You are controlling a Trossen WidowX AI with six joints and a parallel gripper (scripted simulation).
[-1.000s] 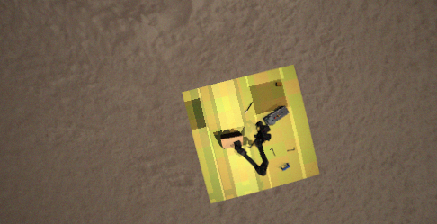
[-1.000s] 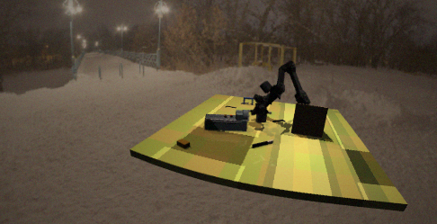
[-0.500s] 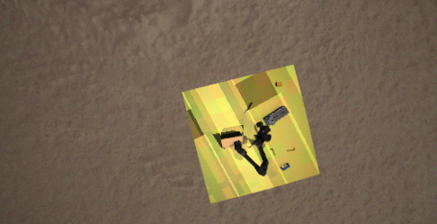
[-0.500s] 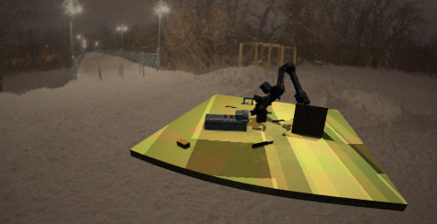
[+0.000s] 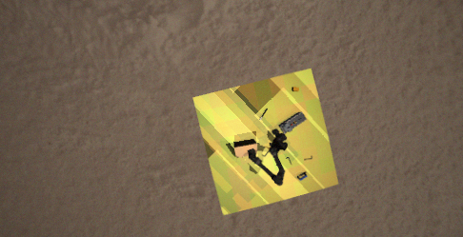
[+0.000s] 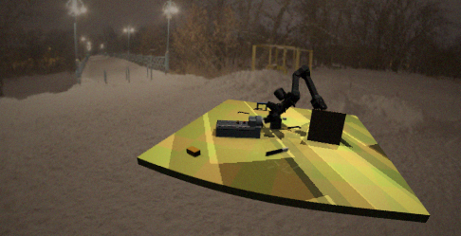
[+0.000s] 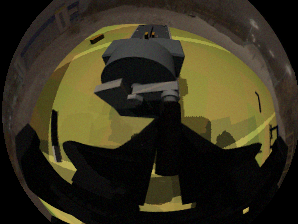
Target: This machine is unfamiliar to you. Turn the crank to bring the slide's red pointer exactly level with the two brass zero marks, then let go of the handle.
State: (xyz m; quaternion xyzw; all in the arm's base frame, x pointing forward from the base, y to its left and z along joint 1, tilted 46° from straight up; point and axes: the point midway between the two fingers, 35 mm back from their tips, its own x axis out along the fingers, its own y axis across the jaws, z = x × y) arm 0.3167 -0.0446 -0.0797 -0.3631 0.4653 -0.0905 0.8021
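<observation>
Right now my gripper tip is 120 mm short of the red pointer, 50 mm to the right of it and 10 mm below it. Also, from my gripper tip: black stick: 100 mm behind, 230 mm to the left, 60 mm below; crank handle: 20 mm behind, 20 mm above; grey block: 70 mm behind, 120 mm to the right, 40 mm below.
</observation>
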